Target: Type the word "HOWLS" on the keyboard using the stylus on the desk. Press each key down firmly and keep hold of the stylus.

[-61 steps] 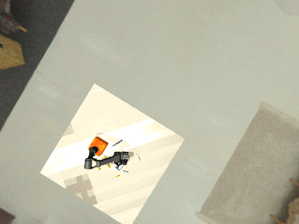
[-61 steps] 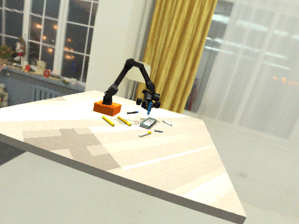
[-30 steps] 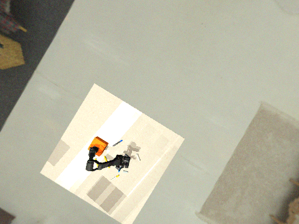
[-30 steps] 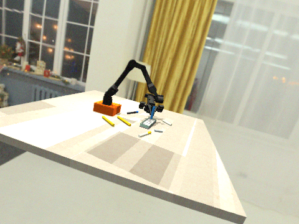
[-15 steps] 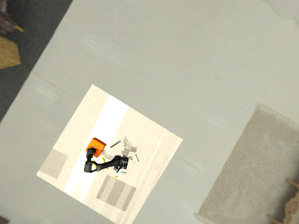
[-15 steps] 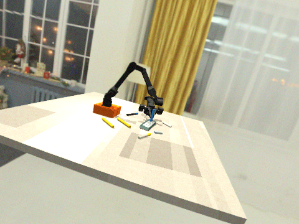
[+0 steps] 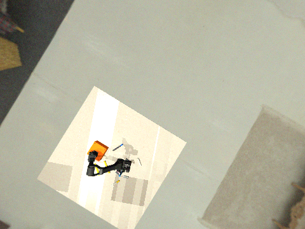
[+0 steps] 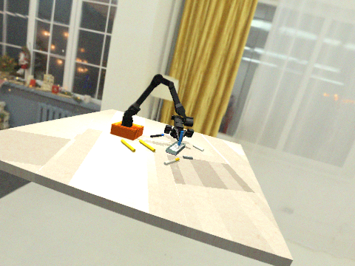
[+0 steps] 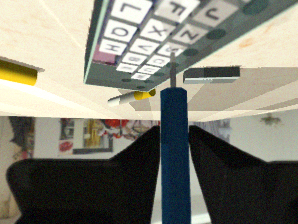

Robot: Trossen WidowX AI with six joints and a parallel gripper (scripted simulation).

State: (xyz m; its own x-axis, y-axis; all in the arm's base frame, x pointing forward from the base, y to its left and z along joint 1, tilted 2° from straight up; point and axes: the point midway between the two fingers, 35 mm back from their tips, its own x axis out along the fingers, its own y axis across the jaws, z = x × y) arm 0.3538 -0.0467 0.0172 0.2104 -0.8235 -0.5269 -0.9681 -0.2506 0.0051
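My gripper tip is 1 cm above the blue stylus. Round my gripper tip: dark pen (15 cm behind, 24 cm to the left, 7 cm below); then yellow-tipped pen (2 cm behind, 17 cm to the right, 7 cm below); then grey piece (7 cm ahead, 7 cm to the right, 7 cm below).
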